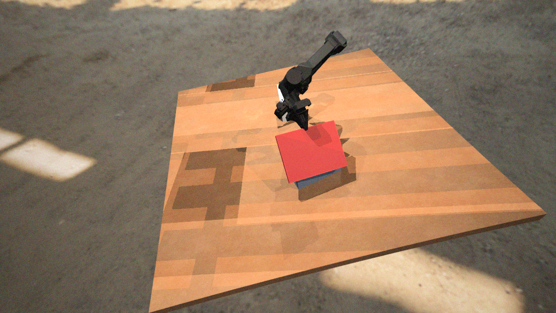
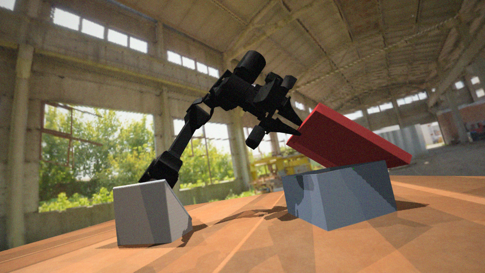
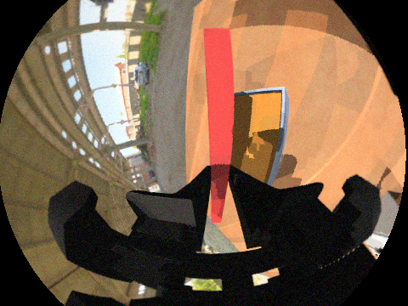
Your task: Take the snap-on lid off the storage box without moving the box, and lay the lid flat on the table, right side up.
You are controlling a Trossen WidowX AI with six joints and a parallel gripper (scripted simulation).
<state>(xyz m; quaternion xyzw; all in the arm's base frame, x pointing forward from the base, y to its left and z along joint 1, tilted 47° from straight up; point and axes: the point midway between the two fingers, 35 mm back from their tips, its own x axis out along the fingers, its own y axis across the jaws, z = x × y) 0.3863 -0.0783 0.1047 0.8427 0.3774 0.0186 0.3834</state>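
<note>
My gripper tip is now 70 mm short of the red lid, 50 mm above it and 10 mm to the right of it. Round my gripper tip: storage box 140 mm below, 30 mm ahead, 10 mm to the left.
</note>
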